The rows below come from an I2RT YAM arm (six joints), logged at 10 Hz.
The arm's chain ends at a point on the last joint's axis. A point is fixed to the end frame.
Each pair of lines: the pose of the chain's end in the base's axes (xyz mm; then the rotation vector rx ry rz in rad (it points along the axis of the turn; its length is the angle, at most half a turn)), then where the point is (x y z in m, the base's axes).
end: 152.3, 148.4, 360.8, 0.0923, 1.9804, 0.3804
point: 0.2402 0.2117 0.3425
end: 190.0, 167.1, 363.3, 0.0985, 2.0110, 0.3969
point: 0.2768 0.2313 0.3429
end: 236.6, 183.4, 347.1, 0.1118, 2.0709, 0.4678
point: 0.3199 0.2513 0.3242
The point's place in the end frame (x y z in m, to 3 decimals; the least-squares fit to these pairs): -0.007 0.045 0.100
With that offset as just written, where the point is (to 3 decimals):
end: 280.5, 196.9, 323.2, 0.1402, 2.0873, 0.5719
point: 0.361 0.269 0.303
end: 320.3, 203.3, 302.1, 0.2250, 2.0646, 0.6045
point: 0.404 0.272 0.286
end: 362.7, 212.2, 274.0, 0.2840, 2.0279, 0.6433
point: 0.449 0.279 0.263
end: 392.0, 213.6, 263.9, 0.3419, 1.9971, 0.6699
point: 0.481 0.278 0.257
